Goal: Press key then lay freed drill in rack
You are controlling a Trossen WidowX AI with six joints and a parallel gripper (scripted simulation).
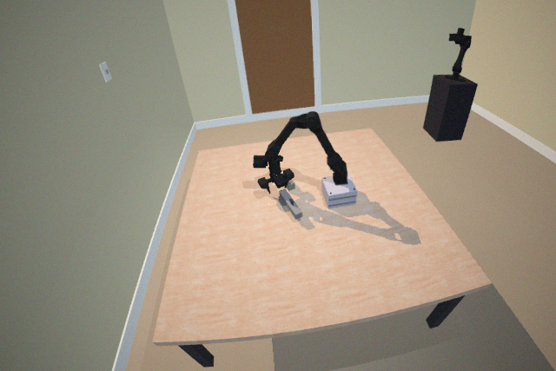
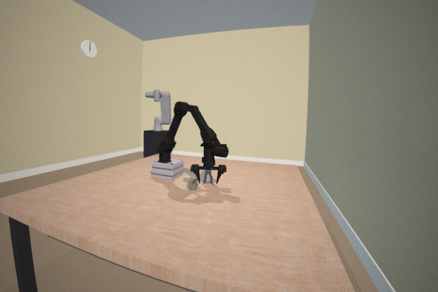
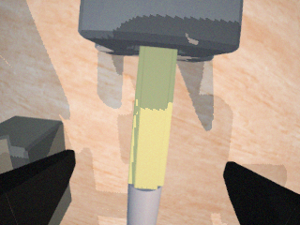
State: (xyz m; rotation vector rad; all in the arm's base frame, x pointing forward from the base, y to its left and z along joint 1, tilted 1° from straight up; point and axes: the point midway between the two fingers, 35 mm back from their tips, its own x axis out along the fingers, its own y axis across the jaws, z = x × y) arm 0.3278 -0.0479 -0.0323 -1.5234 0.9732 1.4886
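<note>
The drill lies 20 mm behind my gripper tip, 40 mm to the left of it and 30 mm above it. Round my gripper tip: grey rack (60 mm behind, 50 mm to the right).
</note>
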